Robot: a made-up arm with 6 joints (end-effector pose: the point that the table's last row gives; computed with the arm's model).
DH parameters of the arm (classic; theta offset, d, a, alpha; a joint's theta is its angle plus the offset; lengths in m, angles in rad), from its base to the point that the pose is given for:
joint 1: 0 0.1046 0 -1.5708
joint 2: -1.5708 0 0.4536 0
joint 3: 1.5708 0.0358 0 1.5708
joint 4: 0 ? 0 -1.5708
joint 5: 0 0 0 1.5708
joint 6: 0 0.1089 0 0
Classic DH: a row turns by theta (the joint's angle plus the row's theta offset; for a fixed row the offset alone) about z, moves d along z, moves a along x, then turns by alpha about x.
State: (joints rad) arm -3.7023 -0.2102 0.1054 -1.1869 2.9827 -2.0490
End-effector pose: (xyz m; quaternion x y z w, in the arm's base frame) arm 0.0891 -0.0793 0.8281 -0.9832 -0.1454 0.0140 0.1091
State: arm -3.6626 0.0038 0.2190 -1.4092 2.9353 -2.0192
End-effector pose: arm -0.0654 0.0216 0.8321 -0.9889 -0.0553 -0.1336 0.0348
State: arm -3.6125 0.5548 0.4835 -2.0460 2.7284 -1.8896
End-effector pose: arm -0.4240 0.2193 0.6539 -0.7919 0.1617 -0.5849 0.0676
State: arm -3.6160 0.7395 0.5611 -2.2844 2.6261 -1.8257
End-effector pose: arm -0.5131 0.2688 0.5519 -0.6496 0.1965 -0.7194 0.1477
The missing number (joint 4, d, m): 0.3883
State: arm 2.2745 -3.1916 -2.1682 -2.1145 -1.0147 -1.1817
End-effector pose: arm -0.3511 0.2360 -0.1177 0.1346 -0.7056 -0.1663 0.6755
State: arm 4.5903 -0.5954 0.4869 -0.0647 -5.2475 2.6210
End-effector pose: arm 0.0550 0.2043 0.9315 0.3626 -0.2618 0.3758 0.8116
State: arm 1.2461 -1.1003 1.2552 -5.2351 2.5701 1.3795
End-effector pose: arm -0.1874 -0.2846 0.5988 0.4102 -0.8764 -0.2185 0.1262
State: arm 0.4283 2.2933 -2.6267 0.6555 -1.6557 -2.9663
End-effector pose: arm 0.1354 0.0284 0.1347 0.7626 0.2962 -0.4170 0.3959
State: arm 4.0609 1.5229 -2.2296 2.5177 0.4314 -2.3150
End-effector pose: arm -0.0162 -0.1242 0.4729 -0.5103 -0.0658 -0.7481 0.4190
